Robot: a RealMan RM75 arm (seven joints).
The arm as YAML. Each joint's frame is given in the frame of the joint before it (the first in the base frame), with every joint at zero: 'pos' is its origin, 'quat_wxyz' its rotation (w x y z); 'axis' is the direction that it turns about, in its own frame. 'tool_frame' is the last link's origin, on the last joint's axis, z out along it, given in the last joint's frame.
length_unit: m
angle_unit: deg
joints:
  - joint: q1
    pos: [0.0, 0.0, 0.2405]
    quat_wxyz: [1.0, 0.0, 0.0, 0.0]
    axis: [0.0, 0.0, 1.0]
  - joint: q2
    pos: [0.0, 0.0, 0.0]
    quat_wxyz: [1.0, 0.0, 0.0, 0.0]
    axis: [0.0, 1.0, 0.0]
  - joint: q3
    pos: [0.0, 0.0, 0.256]
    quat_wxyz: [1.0, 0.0, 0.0, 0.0]
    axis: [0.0, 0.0, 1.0]
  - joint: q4
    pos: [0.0, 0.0, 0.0]
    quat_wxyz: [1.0, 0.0, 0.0, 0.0]
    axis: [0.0, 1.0, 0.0]
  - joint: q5
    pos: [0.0, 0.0, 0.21]
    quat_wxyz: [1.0, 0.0, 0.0, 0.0]
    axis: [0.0, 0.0, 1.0]
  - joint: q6
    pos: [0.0, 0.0, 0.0]
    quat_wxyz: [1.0, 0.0, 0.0, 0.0]
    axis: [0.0, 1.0, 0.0]
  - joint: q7
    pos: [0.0, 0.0, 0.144]
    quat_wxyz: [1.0, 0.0, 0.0, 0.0]
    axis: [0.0, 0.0, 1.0]
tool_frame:
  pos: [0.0, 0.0, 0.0]
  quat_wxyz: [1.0, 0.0, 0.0, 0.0]
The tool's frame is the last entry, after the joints.
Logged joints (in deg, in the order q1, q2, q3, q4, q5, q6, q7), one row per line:
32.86 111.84 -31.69 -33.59 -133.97 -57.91 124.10
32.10 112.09 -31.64 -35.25 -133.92 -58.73 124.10
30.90 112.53 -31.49 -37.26 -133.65 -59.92 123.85
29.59 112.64 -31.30 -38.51 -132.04 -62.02 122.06
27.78 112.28 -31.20 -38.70 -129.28 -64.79 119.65
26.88 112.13 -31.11 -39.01 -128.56 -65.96 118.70
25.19 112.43 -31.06 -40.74 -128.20 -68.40 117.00
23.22 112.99 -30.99 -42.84 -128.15 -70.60 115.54
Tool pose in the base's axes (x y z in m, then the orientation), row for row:
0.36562 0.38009 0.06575 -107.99 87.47 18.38
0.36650 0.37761 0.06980 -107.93 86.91 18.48
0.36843 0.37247 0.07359 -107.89 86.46 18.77
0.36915 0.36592 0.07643 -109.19 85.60 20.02
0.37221 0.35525 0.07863 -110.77 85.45 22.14
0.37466 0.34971 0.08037 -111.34 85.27 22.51
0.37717 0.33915 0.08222 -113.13 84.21 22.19
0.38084 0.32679 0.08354 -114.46 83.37 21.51
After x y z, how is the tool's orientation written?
As a rotation vector, in degrees.
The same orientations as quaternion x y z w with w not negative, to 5 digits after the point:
-0.72432 0.58669 0.12328 0.34054
-0.72501 0.58381 0.12414 0.34367
-0.72552 0.58141 0.12622 0.34589
-0.73237 0.57414 0.13428 0.34054
-0.73864 0.56980 0.14764 0.32854
-0.74126 0.56769 0.14986 0.32527
-0.75095 0.55898 0.14730 0.31924
-0.75835 0.55237 0.14251 0.31542

